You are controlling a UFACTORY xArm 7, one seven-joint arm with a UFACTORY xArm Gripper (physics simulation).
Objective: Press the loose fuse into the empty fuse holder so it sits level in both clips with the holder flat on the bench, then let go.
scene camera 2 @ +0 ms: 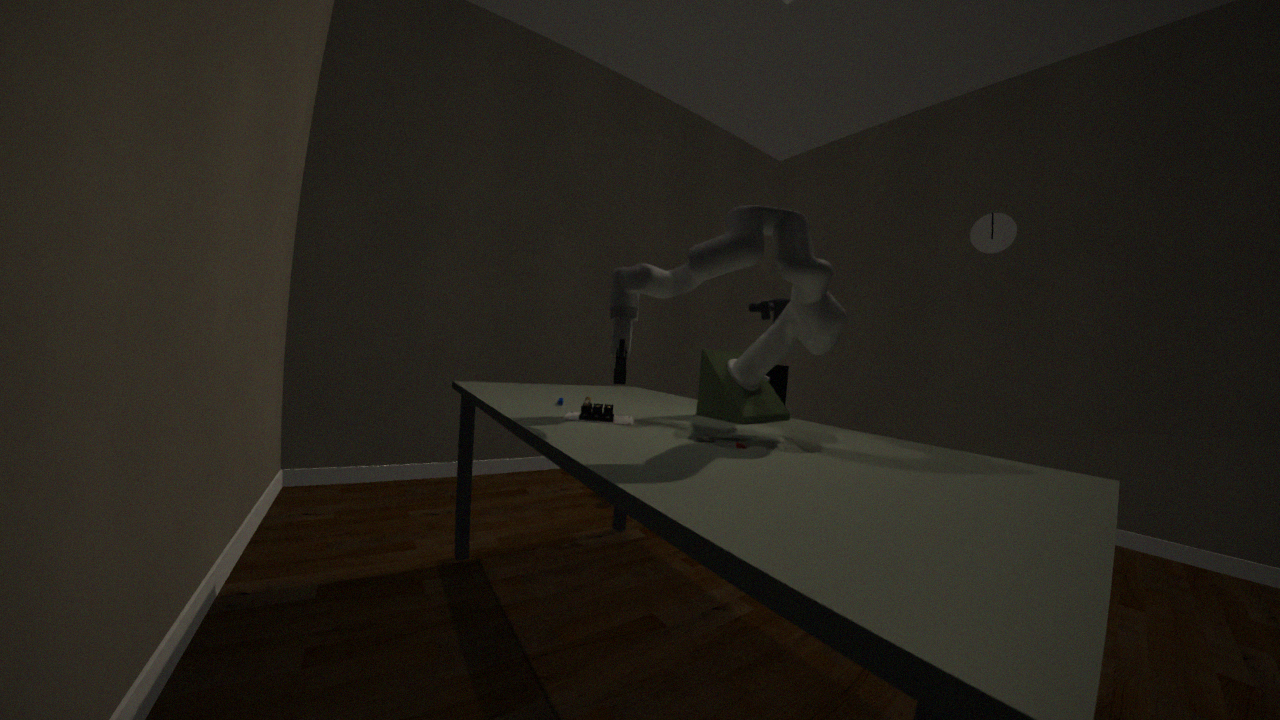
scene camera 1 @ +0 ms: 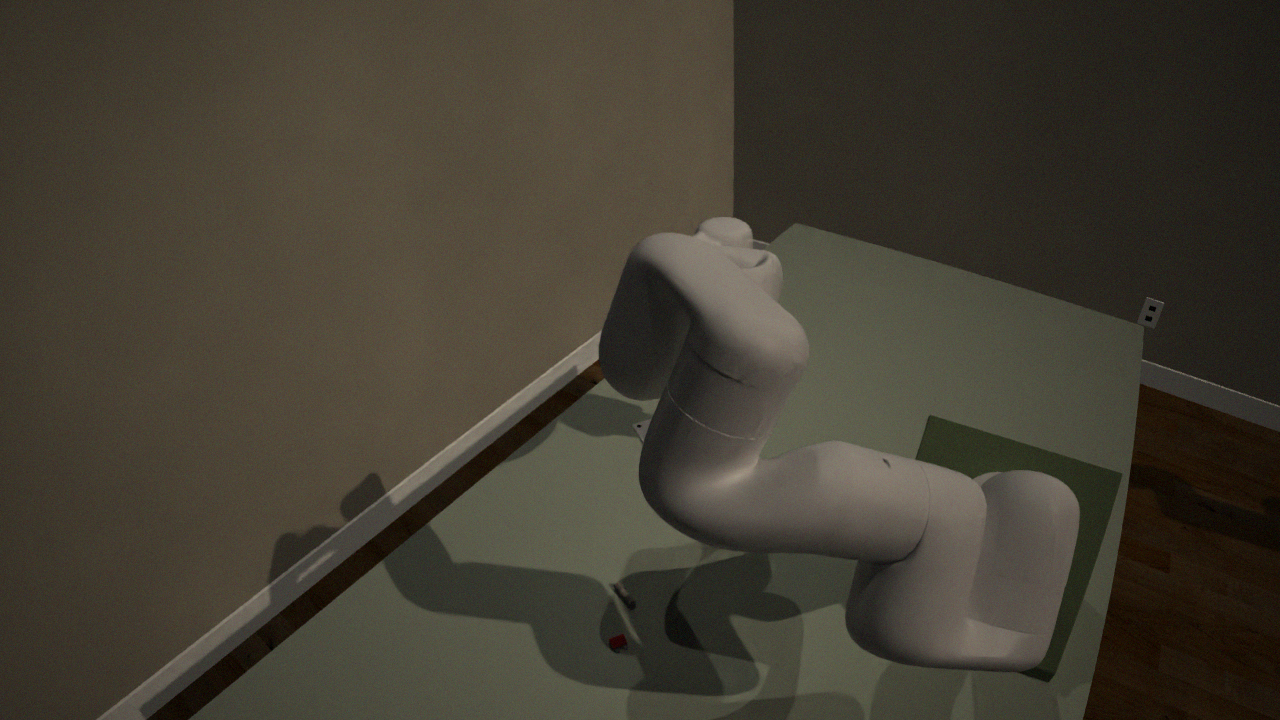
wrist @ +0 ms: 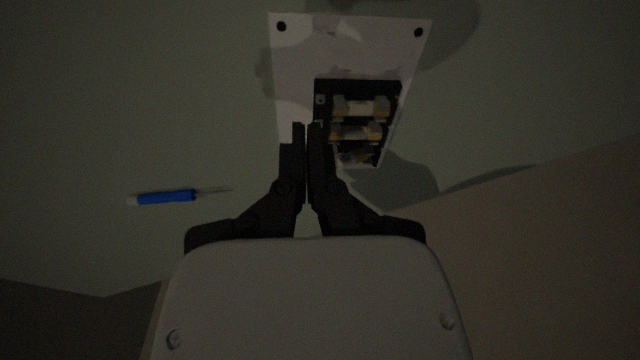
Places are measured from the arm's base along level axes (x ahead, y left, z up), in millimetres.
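Pixels of known places: gripper, fingertip midpoint: (scene camera 2: 619,383) (wrist: 305,139); arm's base, link origin: (scene camera 2: 742,375).
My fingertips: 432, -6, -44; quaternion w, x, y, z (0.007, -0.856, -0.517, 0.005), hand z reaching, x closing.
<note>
For each thing: its top centre in the pictures, then the offset to it from my fingertips, as dx, dy, dz. "spot": a spot on its surface instead.
- white plate, surface spot: (wrist: 299,55) spot: -11, +3, -88
- pale fuse with amber ends, top centre: (wrist: 360,113) +42, +34, -57
- fuse, top centre: (wrist: 355,137) +67, +21, -57
- blue screwdriver, top centre: (wrist: 179,200) (scene camera 2: 560,399) +84, -224, -76
- small red object, top centre: (scene camera 1: 618,641) (scene camera 2: 742,443) -110, +356, -81
- small dark cylinder, top centre: (scene camera 1: 624,591) (scene camera 2: 705,436) -64, +295, -80
The black fuse holder block (wrist: 357,87) (scene camera 2: 596,412) sits on a white plate (wrist: 299,55) (scene camera 2: 624,420). In the wrist view, one pale fuse with amber ends (wrist: 361,108) lies across the far row, and another fuse (wrist: 355,133) lies across the middle row. The near row (wrist: 356,158) is dark and partly hidden; it shows amber and grey parts, and I cannot tell whether a fuse sits level there. My gripper (wrist: 305,139) (scene camera 2: 619,380) is shut and empty, with its fingertips beside the block's left edge in the wrist view. In scene camera 1 the arm hides the gripper.
A blue screwdriver (wrist: 166,196) (scene camera 2: 560,401) lies left of the plate in the wrist view. A green wedge-shaped block (scene camera 2: 741,394) (scene camera 1: 1011,447) stands near the arm's base. A small red object (scene camera 1: 617,642) (scene camera 2: 741,445) and a small dark cylinder (scene camera 1: 624,596) lie on the bench.
</note>
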